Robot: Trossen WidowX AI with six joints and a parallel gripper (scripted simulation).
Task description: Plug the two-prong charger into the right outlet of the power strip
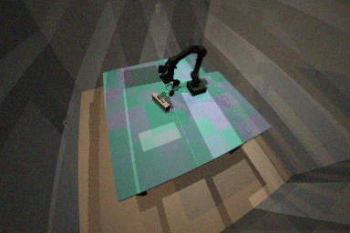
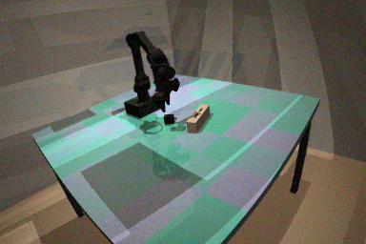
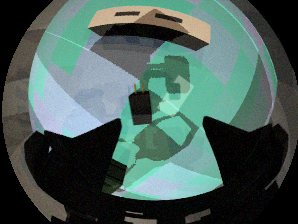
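Now: gripper tip 30 mm to the right of the dark two-prong charger and 70 mm above it.
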